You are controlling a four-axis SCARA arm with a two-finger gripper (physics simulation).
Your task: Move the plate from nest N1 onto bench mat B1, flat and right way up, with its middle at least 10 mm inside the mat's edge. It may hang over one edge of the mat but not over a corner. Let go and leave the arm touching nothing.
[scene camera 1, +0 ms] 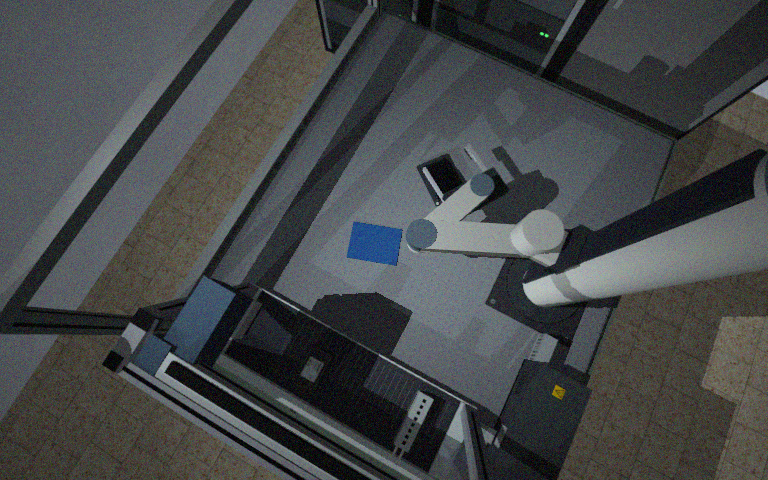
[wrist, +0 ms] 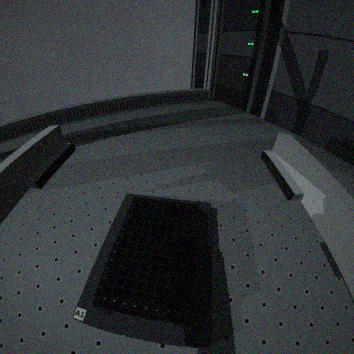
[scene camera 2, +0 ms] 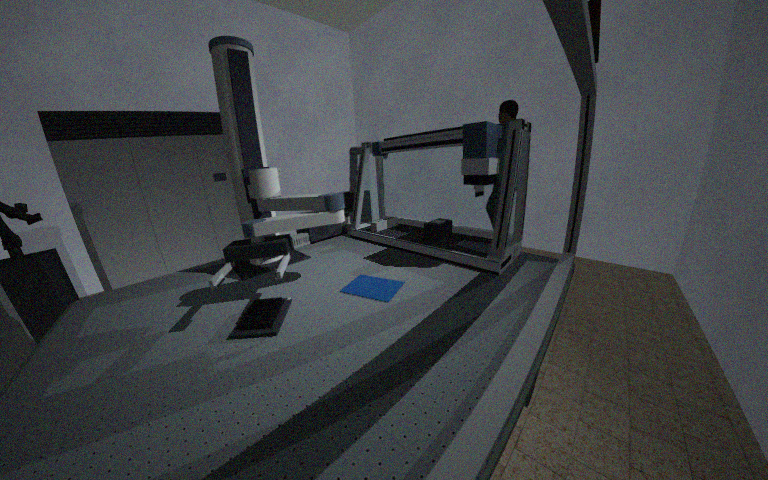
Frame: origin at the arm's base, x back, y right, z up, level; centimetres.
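Seen in the pictures: gripper, fingertip midpoint: point(scene camera 1: 445, 156) point(wrist: 165, 137) point(scene camera 2: 244, 280); arm's base, link origin: point(scene camera 1: 542, 285) point(scene camera 2: 268, 262).
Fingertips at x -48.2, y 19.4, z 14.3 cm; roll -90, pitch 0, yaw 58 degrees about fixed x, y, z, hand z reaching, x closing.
Offsets run from my fingertips to a thing's top centre. "pt": to the spot under its first point. Level surfaces: height alone.
The black plate {dx +1.5, dy -2.2, dz -10.4 cm} point(scene camera 1: 445, 174) point(scene camera 2: 260, 316) point(wrist: 155, 255) lies flat at nest N1, with a grid on its top and a pale "A1" tag at one corner. It is too dark to tell the nest's edge from the plate's. My gripper point(scene camera 1: 446, 158) point(scene camera 2: 248, 277) point(wrist: 165, 137) is open and empty, raised above the table. In the wrist view its fingers stand wide apart, to either side of and beyond the plate, touching neither plate nor nest. Blue bench mat B1 {dz -12.8 cm} point(scene camera 1: 373, 243) point(scene camera 2: 372, 288) lies flat on the table, apart from the plate, with nothing on it.
A gantry frame point(scene camera 1: 380, 356) point(scene camera 2: 424, 135) stands along one side of the table beyond the mat. A dark box {pt dx +55.6, dy -53.2, dz -1.5 cm} point(scene camera 1: 538, 396) with a yellow warning label stands near my base. My column point(scene camera 1: 668, 260) point(scene camera 2: 246, 107) rises at the table's edge. A person is partly visible behind the gantry.
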